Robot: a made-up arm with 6 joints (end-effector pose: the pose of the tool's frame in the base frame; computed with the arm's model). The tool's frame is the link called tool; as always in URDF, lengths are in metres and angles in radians. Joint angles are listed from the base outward.
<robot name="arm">
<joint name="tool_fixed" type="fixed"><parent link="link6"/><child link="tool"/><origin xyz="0 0 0"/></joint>
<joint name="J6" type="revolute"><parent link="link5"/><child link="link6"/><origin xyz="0 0 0.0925"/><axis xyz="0 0 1"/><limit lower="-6.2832" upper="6.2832"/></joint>
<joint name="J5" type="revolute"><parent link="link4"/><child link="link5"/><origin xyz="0 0 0"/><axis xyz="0 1 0"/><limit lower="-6.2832" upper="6.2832"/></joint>
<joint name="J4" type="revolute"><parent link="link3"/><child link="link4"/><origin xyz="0 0 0.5"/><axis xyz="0 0 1"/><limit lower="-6.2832" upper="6.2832"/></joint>
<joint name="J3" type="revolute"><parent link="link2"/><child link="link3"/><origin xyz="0 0 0.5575"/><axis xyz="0 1 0"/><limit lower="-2.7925" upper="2.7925"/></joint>
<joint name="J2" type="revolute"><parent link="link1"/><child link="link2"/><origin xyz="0 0.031 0"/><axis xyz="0 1 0"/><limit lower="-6.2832" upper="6.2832"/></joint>
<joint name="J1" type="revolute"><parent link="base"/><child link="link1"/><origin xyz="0 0 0.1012"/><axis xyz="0 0 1"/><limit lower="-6.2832" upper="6.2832"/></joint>
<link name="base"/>
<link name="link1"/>
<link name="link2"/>
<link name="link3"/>
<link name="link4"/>
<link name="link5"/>
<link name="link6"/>
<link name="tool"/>
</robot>
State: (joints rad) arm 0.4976 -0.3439 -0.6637 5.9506 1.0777 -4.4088
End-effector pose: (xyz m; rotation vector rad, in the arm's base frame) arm -0.5352 -0.2857 0.9815 0.3277 -0.1588 2.1840
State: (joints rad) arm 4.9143 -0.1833 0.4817 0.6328 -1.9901 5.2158
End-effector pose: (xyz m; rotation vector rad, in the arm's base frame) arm -0.0248 0.0264 1.1113 0.4512 -1.9428 -1.4246
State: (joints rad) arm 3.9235 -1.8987 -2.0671 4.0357 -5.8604 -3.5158
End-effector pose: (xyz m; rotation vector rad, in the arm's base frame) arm 0.0597 0.0573 -0.4578 2.3724 0.1269 -1.3993
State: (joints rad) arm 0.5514 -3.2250 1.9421 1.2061 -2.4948 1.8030
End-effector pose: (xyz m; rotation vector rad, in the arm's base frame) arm -0.3023 -0.2107 -0.3524 0.4691 1.9659 0.1411
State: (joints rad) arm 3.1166 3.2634 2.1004 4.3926 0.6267 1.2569
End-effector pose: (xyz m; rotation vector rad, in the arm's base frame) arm 0.5356 0.0071 -0.1172 1.1764 1.1641 2.3359
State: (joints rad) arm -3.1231 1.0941 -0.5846 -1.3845 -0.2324 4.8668
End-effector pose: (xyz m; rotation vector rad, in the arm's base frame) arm -0.7786 -0.0663 0.8740 0.1467 -0.4975 0.4092
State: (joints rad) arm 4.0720 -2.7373 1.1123 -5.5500 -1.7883 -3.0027
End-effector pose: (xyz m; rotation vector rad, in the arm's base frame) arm 0.3917 0.5749 -0.5044 1.0228 -2.2458 -0.6479
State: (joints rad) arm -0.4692 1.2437 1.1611 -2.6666 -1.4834 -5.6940
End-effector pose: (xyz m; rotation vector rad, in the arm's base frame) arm 0.7543 -0.3004 -0.1510 -2.0481 1.5385 1.0304
